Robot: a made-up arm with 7 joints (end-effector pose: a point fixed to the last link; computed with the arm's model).
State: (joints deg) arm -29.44 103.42 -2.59 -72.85 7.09 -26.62 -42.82
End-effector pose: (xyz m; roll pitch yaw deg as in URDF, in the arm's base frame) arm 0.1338 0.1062 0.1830 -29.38 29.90 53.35
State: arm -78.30 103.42 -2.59 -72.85 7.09 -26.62 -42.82
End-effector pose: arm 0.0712 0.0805 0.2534 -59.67 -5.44 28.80
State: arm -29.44 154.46 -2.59 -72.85 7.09 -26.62 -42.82
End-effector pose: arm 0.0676 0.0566 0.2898 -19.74 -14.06 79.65
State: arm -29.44 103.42 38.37 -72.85 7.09 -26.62 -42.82
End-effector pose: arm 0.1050 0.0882 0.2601 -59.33 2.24 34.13
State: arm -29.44 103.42 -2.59 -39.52 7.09 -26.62 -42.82
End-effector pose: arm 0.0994 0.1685 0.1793 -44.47 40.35 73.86
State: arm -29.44 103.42 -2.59 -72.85 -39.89 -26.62 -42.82
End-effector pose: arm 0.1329 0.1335 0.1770 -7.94 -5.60 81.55
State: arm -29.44 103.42 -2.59 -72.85 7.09 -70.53 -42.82
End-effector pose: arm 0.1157 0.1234 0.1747 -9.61 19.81 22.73
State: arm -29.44 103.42 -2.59 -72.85 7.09 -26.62 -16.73
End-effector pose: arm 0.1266 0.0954 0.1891 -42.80 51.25 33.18
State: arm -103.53 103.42 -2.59 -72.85 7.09 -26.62 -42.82
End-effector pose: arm 0.0210 0.0765 0.2644 -70.39 -26.80 23.08
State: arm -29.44 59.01 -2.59 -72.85 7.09 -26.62 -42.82
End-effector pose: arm 0.1761 0.0552 0.0847 -71.22 55.81 2.12
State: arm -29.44 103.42 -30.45 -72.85 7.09 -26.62 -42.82
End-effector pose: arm 0.1195 0.1208 0.1288 1.44 39.78 78.30
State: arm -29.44 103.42 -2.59 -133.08 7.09 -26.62 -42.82
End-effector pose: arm 0.1065 -0.0089 0.1432 2.15 24.66 14.44
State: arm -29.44 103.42 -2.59 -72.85 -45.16 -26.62 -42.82
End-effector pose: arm 0.1321 0.1365 0.1776 -6.66 -10.05 83.88
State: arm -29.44 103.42 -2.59 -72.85 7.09 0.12 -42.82
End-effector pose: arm 0.1481 0.1046 0.1905 -38.55 40.11 71.66
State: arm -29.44 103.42 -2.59 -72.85 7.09 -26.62 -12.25
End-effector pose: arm 0.1253 0.0940 0.1906 -46.98 54.43 27.95
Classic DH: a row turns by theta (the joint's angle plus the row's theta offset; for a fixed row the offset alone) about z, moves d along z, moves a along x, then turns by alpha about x. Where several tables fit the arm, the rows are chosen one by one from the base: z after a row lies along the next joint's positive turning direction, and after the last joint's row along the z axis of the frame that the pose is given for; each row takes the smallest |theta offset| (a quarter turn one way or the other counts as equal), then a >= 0, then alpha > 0; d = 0 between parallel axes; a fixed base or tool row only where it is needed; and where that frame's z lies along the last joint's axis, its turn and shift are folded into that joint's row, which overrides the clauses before.
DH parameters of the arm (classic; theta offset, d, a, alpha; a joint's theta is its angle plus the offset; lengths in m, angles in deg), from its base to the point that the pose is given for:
base (fixed): 0 0.1109 0.02 -70
joint 1: -90 -0.0217 0.0282 -90
joint 2: 70 0.01 -0.02 90
joint 3: -90 -0.11 0.01 90
joint 4: 0 -0.03 0.03 -90
joint 5: 0 -0.14 0.01 90
joint 6: 0 0 -0.02 -90
joint 7: 90 0 0.01 90
tool (fixed): 0 -0.03 0 0

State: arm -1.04 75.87 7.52 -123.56 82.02 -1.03 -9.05
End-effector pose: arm 0.1392 0.0194 0.1608 -164.00 9.31 -119.51
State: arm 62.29 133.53 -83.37 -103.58 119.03 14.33 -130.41
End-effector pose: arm -0.0195 0.0963 0.1382 63.45 -68.82 -162.65
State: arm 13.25 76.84 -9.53 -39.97 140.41 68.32 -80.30
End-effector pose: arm 0.0857 0.2020 0.0575 126.09 -12.64 -101.03
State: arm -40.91 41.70 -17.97 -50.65 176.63 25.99 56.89
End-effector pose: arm 0.2206 0.0718 -0.0019 -14.64 3.07 69.79
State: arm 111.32 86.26 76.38 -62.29 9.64 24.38 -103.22
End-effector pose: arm 0.0255 0.2283 0.0893 -4.83 -39.47 175.80
